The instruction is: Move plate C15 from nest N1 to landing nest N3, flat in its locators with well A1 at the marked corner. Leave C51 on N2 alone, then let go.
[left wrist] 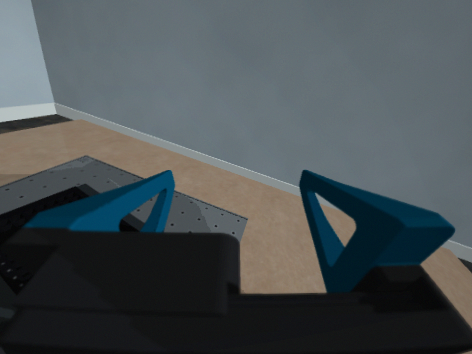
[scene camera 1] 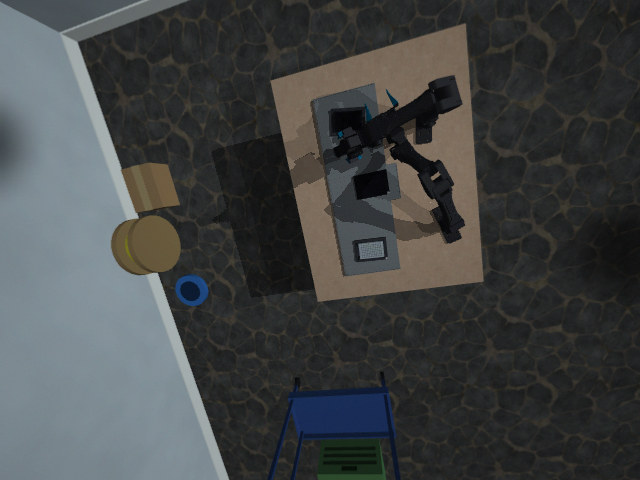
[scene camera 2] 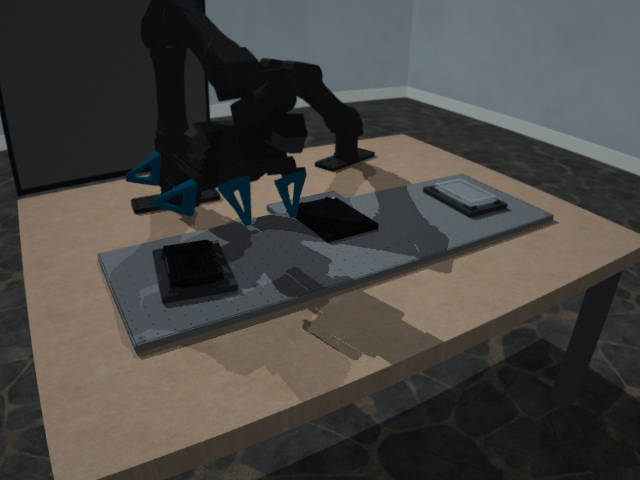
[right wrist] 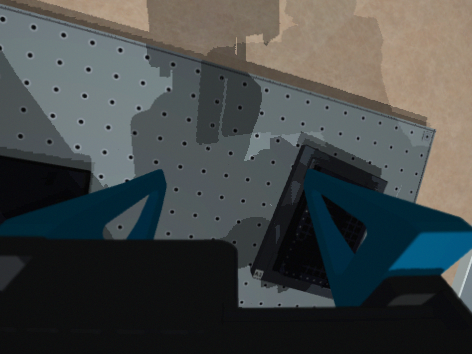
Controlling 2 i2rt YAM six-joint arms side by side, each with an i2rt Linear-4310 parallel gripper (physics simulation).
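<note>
A dark plate [scene camera 1: 347,119] [scene camera 2: 191,260] [right wrist: 300,250] sits on a black nest [scene camera 2: 199,296] [right wrist: 263,260], whose A1 mark shows in the right wrist view. A black nest [scene camera 1: 371,184] [scene camera 2: 336,219] [right wrist: 40,185] in the middle shows no plate that I can make out. A white plate [scene camera 1: 371,250] [scene camera 2: 465,191] sits on the nest at the other end. Plate and nest names are not readable. My left gripper [scene camera 1: 376,98] [scene camera 2: 141,190] [left wrist: 236,177] is open above the board's rear edge, near the dark plate's end. My right gripper [scene camera 1: 343,147] [scene camera 2: 270,220] [right wrist: 235,177] is open above the board, between dark plate and middle nest.
The nests stand on a grey perforated board [scene camera 1: 341,227] [scene camera 2: 361,258] [left wrist: 210,215] [right wrist: 215,185] on a wooden table [scene camera 1: 439,263] [scene camera 2: 206,413]. My arms cross closely above its rear side. A blue cart [scene camera 1: 341,413], a blue bin [scene camera 1: 191,290] and a cardboard box [scene camera 1: 150,187] stand on the floor.
</note>
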